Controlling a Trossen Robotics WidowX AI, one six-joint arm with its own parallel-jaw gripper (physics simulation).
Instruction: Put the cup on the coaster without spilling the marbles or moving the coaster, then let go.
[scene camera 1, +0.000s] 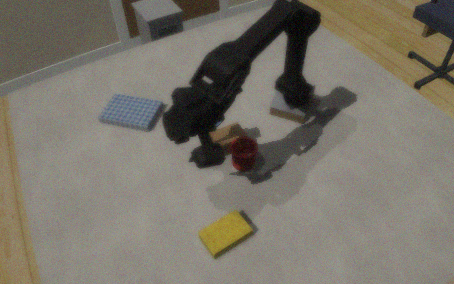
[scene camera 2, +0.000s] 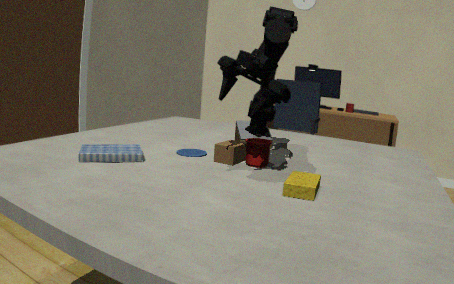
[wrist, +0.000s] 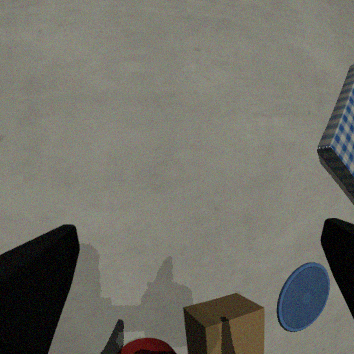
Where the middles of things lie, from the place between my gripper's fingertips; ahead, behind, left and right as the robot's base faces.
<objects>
Now: the brown wooden block (scene camera 2: 230, 152) 14 cm below my hand, 13 cm behind it and 10 cm to the right of it. The rest, counted from my hand: round blue coaster (wrist: 304, 293) (23 cm to the right, 16 cm below, 10 cm behind).
</objects>
